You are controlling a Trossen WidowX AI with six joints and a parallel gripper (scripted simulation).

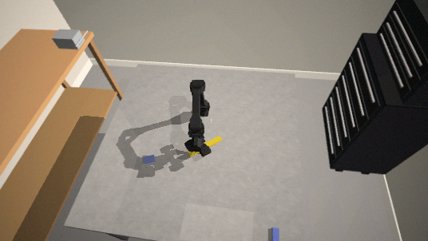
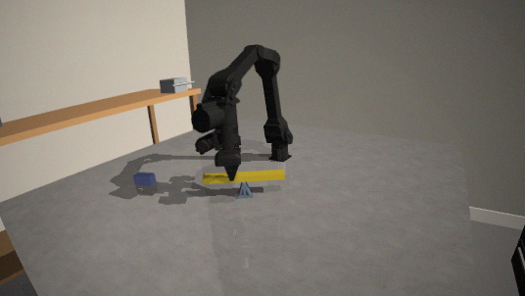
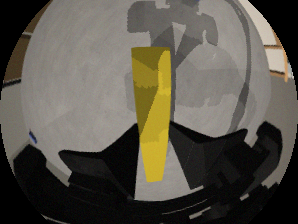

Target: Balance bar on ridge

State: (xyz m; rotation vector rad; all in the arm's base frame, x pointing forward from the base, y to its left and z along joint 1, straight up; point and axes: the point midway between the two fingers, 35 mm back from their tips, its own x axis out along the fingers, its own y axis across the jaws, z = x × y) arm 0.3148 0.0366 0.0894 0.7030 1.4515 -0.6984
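Right now the yellow bar is 2 cm behind my gripper tip and 2 cm to the left of it.
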